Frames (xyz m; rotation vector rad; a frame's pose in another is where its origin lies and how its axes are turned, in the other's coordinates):
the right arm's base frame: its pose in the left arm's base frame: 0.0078 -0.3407 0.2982 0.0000 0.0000 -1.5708
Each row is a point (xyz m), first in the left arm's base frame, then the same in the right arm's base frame.
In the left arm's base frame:
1: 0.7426 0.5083 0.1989
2: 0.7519 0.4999 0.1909
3: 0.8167 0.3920 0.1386
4: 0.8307 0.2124 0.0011
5: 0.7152 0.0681 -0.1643
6: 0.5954 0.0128 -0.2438
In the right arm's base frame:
1: -0.8490 0.7348 -0.0993
2: -0.8406 0.7441 -0.1073
3: -0.7327 0.8089 -0.1596
4: -0.5531 0.8229 -0.2971
5: -0.4088 0.7074 -0.4625
6: -0.3535 0.5876 -0.5420

